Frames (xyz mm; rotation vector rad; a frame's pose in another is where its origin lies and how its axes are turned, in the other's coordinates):
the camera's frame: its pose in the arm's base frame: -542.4 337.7 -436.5 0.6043 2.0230 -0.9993
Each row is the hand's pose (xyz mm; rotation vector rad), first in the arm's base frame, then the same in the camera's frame.
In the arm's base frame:
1: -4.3 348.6 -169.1 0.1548 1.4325 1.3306
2: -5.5 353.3 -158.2 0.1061 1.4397 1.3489
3: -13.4 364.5 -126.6 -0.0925 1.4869 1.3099
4: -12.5 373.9 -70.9 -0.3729 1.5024 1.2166
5: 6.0 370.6 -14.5 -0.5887 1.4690 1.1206
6: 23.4 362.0 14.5 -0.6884 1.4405 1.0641
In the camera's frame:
1: -528.1 258.6 124.1 -1.9256 -0.1103 0.8429
2: -535.9 255.7 115.6 -1.9628 -0.1138 0.8052
3: -556.2 242.8 90.9 -2.0250 -0.1793 0.6118
4: -601.3 224.3 62.4 -2.0800 -0.3198 0.3474
5: -658.1 210.3 51.5 -2.1011 -0.4672 0.1501
6: -692.3 204.5 55.0 -2.1001 -0.5496 0.0579

